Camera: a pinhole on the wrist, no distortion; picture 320 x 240 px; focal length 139.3 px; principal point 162.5 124.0 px. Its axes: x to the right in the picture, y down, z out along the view. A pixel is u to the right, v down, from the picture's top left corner.
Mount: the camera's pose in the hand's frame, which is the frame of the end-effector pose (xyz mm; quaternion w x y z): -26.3 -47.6 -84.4 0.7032 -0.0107 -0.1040 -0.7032
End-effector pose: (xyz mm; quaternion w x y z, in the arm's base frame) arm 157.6 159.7 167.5 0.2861 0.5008 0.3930 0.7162
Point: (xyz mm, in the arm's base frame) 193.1 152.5 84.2
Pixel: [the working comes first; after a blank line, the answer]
In the camera's frame: 36.2 -19.2 98.9

213.4 97.0
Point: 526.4 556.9 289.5
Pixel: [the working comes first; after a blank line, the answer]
In the camera's frame: 151.5 353.0 505.0

204.3 221.4
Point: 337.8 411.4 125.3
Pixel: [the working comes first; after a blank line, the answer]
In the camera's frame: 171.6 186.2 269.5

251.2 220.3
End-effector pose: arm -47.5 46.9 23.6 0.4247 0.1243 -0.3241 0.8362
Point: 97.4 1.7 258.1
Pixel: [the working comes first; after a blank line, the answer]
In the camera's frame: 193.2 58.2 248.5

270.8 156.6
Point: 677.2 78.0 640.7
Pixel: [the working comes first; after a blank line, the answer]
In the camera's frame: 876.6 -41.2 355.6

outside the picture
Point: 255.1 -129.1 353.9
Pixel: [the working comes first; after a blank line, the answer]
In the camera's frame: 327.2 -54.6 391.6

278.9 104.6
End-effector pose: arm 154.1 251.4 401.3 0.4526 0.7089 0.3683 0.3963
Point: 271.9 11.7 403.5
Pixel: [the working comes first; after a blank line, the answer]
In the camera's frame: -98.0 -96.9 308.3

118.2 80.2
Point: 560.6 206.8 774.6
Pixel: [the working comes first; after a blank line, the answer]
In the camera's frame: -414.9 291.2 398.2

17.4 225.9
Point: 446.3 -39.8 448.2
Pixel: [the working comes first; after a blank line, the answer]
In the camera's frame: -157.8 -37.9 475.7

116.3 112.9
